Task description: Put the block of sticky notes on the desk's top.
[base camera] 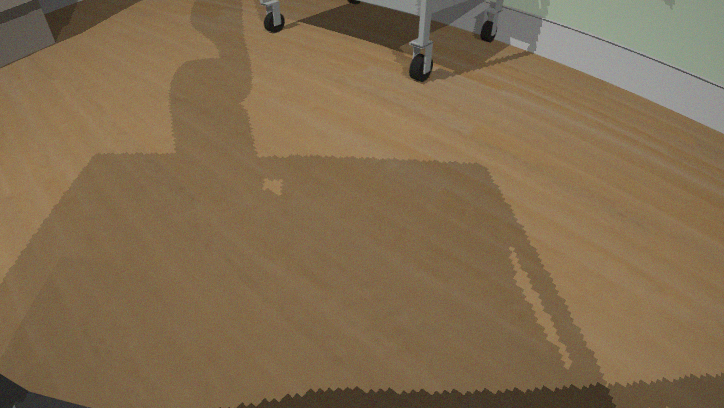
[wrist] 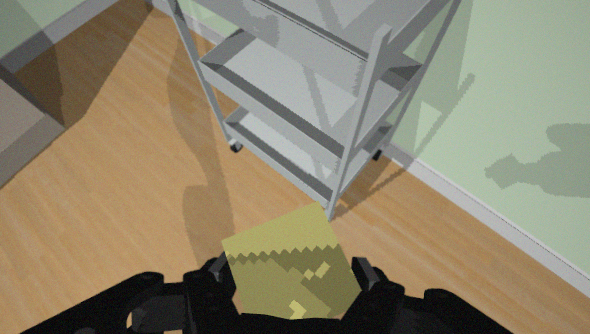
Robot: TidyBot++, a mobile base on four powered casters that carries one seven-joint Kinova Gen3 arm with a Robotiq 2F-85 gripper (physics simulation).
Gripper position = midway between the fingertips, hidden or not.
The gripper shows in the wrist view (294, 271); in the base camera view it is out of frame. A yellow block of sticky notes shows in the wrist view (293, 267); in the base camera view it is out of frame.
